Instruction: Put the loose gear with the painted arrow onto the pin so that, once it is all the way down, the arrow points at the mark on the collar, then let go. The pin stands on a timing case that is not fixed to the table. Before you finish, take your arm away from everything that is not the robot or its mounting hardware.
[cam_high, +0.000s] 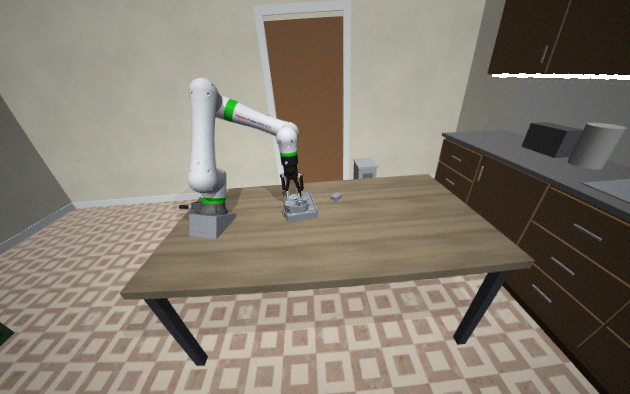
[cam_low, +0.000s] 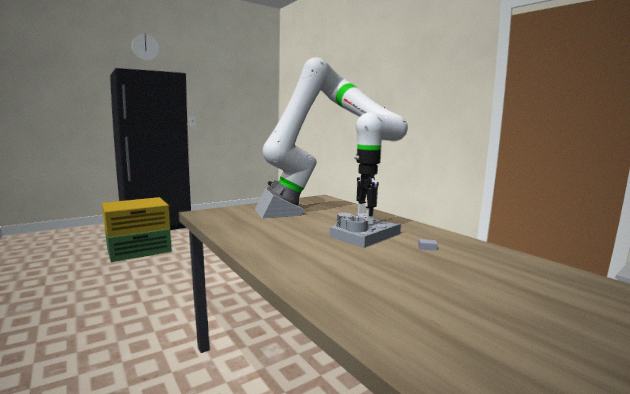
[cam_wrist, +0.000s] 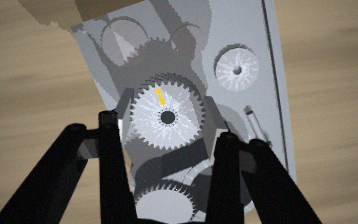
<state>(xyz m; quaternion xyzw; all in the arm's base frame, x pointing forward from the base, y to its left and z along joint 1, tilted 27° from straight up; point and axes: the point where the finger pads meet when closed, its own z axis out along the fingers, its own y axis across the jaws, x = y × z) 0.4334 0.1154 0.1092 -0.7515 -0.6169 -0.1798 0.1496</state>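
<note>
The thin pin-like post is 90 mm ahead of my hand, 40 mm to the right of it and 30 mm below it. Round my hand: grey gear 20 mm below; small grey block 260 mm ahead, 90 mm to the left, 60 mm below.
</note>
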